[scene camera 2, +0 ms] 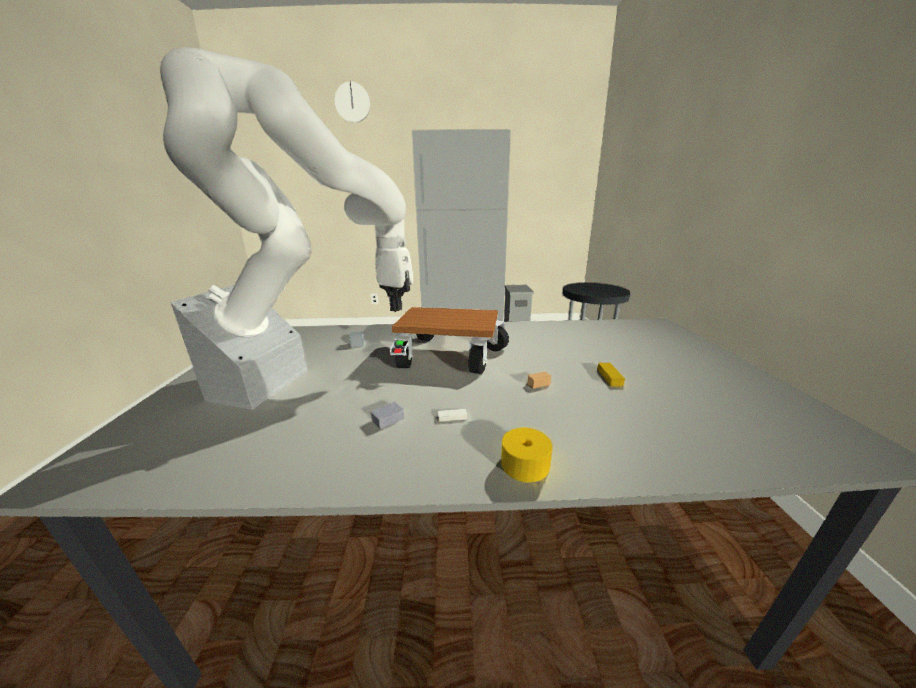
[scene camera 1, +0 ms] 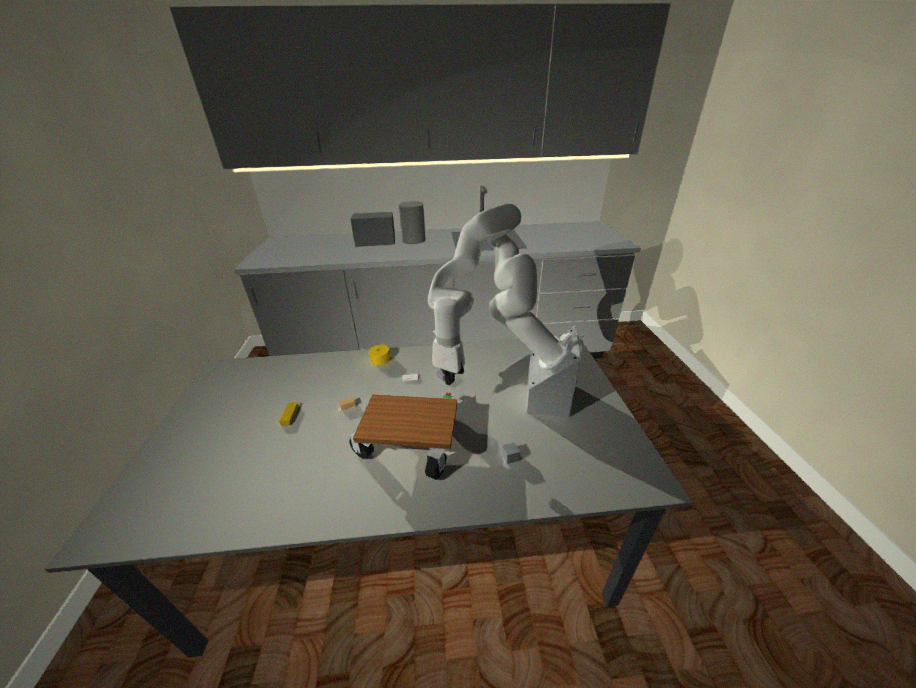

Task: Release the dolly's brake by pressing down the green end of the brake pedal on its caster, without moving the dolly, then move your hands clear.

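Observation:
The dolly (scene camera 1: pixel 407 420) (scene camera 2: pixel 446 321) has a brown wooden deck on black-wheeled casters and stands upright on the table. The brake pedal (scene camera 1: pixel 448 395) (scene camera 2: pixel 399 346) is on the caster at the deck's corner nearest the robot base in the scene camera 2 view. Its green end is above its red end in that view. My gripper (scene camera 1: pixel 448 380) (scene camera 2: pixel 396 308) is shut and empty, pointing down. It hangs above the pedal's corner of the dolly, apart from the pedal, with its tips a little above deck height.
On the table (scene camera 1: pixel 244 488) (scene camera 2: pixel 688 444) lie a yellow cylinder (scene camera 1: pixel 379 355) (scene camera 2: pixel 526 454), a white block (scene camera 1: pixel 410 377) (scene camera 2: pixel 452 416), an orange block (scene camera 1: pixel 347 403) (scene camera 2: pixel 539 380), a yellow block (scene camera 1: pixel 289 413) (scene camera 2: pixel 610 374), a purplish-grey block (scene camera 2: pixel 387 415) and a grey block (scene camera 1: pixel 510 453) (scene camera 2: pixel 356 339).

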